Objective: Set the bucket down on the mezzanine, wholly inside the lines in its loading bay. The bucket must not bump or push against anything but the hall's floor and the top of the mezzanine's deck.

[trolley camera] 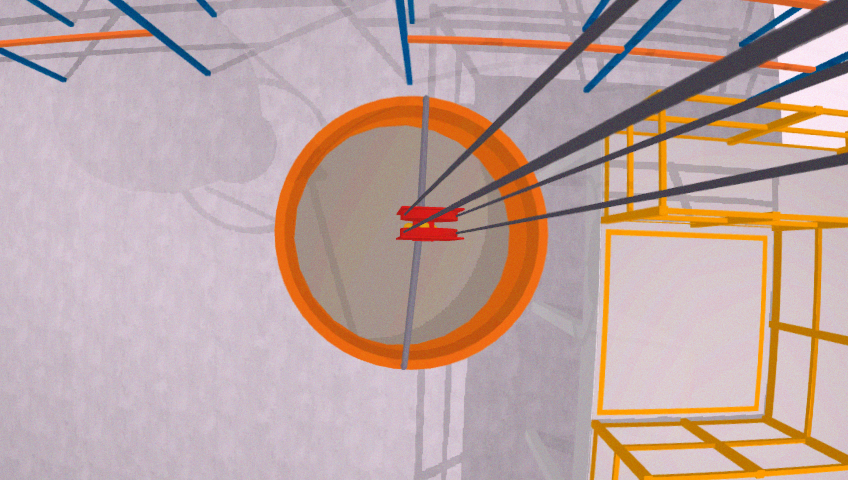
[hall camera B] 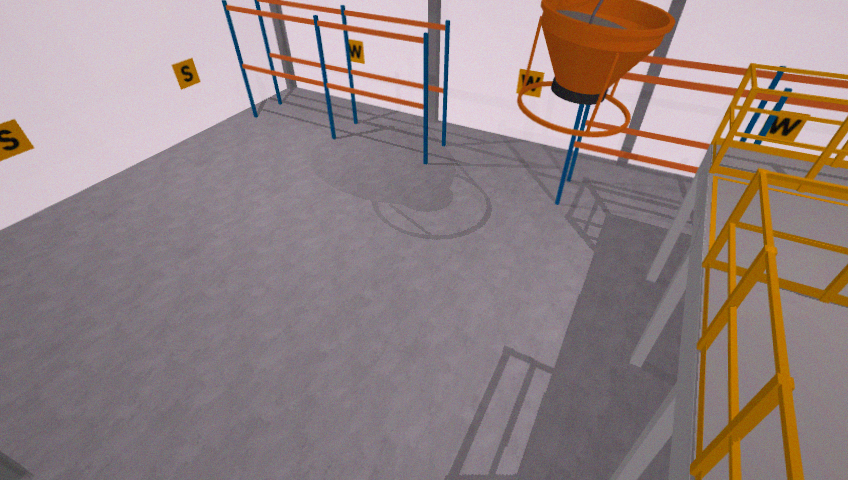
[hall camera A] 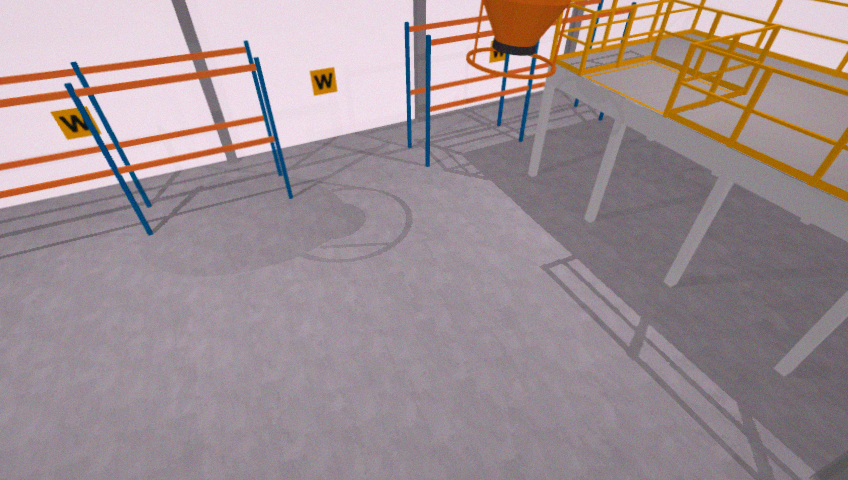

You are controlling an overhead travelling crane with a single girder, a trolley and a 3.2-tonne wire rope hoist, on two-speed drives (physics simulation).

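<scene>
The orange bucket (hall camera A: pixel 523 26) (hall camera B: pixel 580 65) (trolley camera: pixel 368 249) hangs upright in the air, left of the mezzanine in the trolley camera view; its round foot ring is off the floor. My gripper, the red hook block (trolley camera: pixel 425 225), is over the middle of the bucket and holds its grey bail; the hook's tip is hidden. The mezzanine (hall camera A: pixel 708 154) (hall camera B: pixel 821 380) has a grey deck on pale legs. Its loading bay, a yellow outline (trolley camera: pixel 602 321), lies on the deck to the right of the bucket. The bucket and the bay are apart in the trolley camera view.
Yellow railings (hall camera A: pixel 749 107) (hall camera B: pixel 778 315) (trolley camera: pixel 773 321) stand on the bay's top, right and bottom sides in the trolley camera view; the side facing the bucket has no railing. Racks with blue uprights (hall camera A: pixel 427 101) (hall camera B: pixel 425 98) (trolley camera: pixel 405 53) and orange beams stand along the W wall, behind the bucket.
</scene>
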